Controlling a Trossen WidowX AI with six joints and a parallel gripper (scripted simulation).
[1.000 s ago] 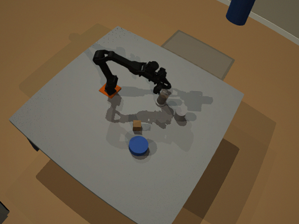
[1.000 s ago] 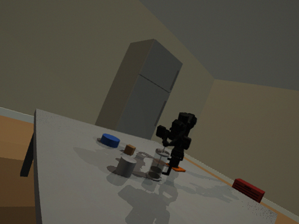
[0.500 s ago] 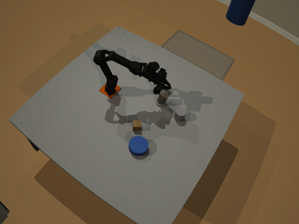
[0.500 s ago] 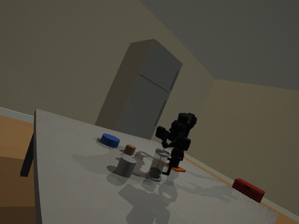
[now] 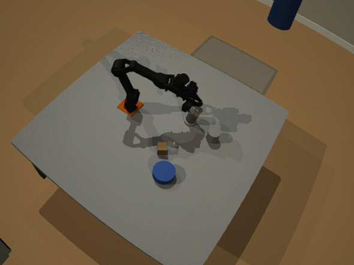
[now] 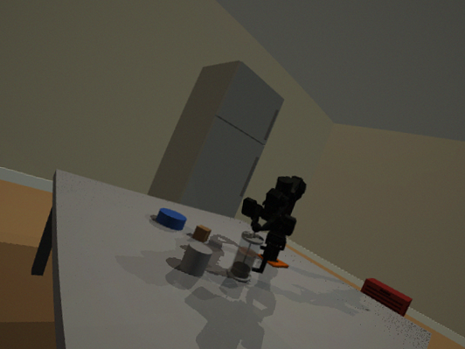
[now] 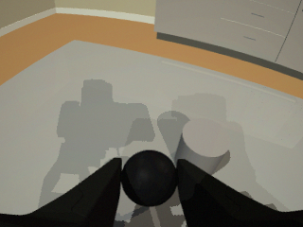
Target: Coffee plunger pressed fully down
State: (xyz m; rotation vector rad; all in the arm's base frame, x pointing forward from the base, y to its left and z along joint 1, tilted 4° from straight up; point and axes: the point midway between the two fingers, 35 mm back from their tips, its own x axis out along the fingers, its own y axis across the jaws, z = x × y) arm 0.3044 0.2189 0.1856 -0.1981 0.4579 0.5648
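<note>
Right now the coffee press is 8 cm below my gripper tip, 3 cm behind it and 1 cm to the right of it. Round my gripper tip: blue disc 38 cm to the right, 15 cm below, 12 cm ahead.
</note>
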